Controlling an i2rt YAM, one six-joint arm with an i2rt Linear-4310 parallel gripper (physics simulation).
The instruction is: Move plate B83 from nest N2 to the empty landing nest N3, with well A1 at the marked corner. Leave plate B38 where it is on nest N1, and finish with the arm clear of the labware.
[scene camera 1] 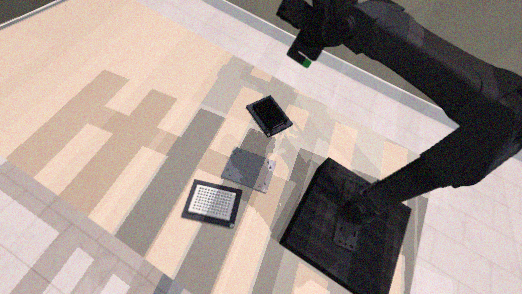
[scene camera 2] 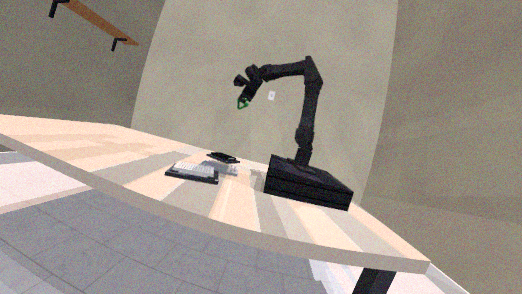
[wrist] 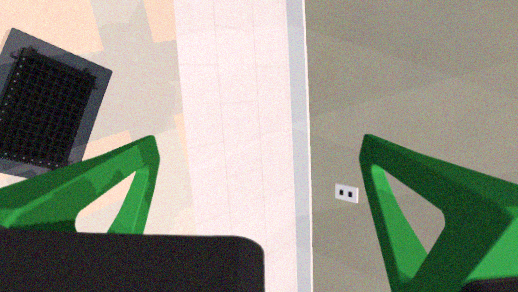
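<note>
A white well plate point(scene camera 1: 212, 201) point(scene camera 2: 194, 169) sits flat on a dark nest point(scene camera 1: 207, 220). A black well plate point(scene camera 1: 270, 114) point(scene camera 2: 223, 157) point(wrist: 45, 110) sits on another dark nest point(scene camera 1: 286, 124) point(wrist: 101, 78), partly cut off at the left of the wrist view. A bare grey nest point(scene camera 1: 247, 170) point(scene camera 2: 228, 168) lies between them, partly in shadow. Plate and nest labels cannot be read, so I cannot tell which plate is B83. My gripper point(scene camera 1: 306, 63) point(scene camera 2: 242, 103) point(wrist: 259, 146) is open, with nothing between its green fingers, high above the table and apart from all labware.
The black arm base point(scene camera 1: 345, 230) point(scene camera 2: 307, 185) stands on the wooden table point(scene camera 1: 55, 80) point(scene camera 2: 55, 145) beside the nests. The arm reaches high from it. A wall with a white socket point(scene camera 2: 271, 95) point(wrist: 346, 193) is behind. A wooden shelf point(scene camera 2: 100, 22) hangs at upper left in scene camera 2.
</note>
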